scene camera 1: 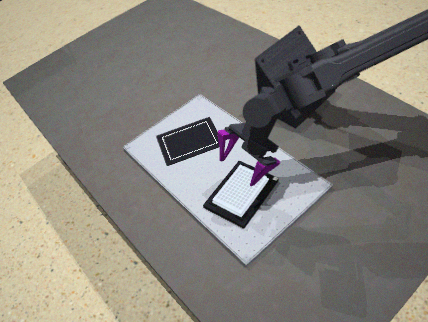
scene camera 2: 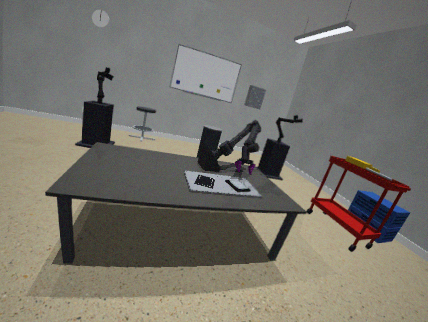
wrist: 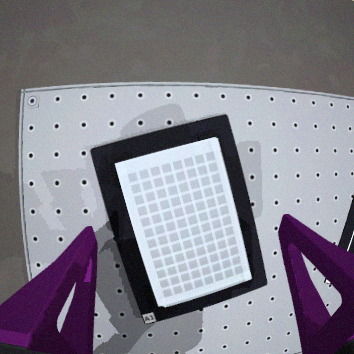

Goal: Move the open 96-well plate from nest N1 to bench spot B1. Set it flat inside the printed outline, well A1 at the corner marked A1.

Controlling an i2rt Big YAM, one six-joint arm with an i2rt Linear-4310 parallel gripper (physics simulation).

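The white 96-well plate lies flat in the black nest N1. The nest's A1 tag shows at its lower left corner in the wrist view. My gripper is open with nothing between its purple fingers, and it hangs above the board. In the wrist view one finger is to the left of the nest and the other to the right. Bench spot B1 is a black rectangle with a white outline; its A1 mark is too small to read.
Nest and spot are on a light perforated board on the dark table. The arm reaches in from the upper right in scene camera 1. A red cart stands on the floor to the right in scene camera 2.
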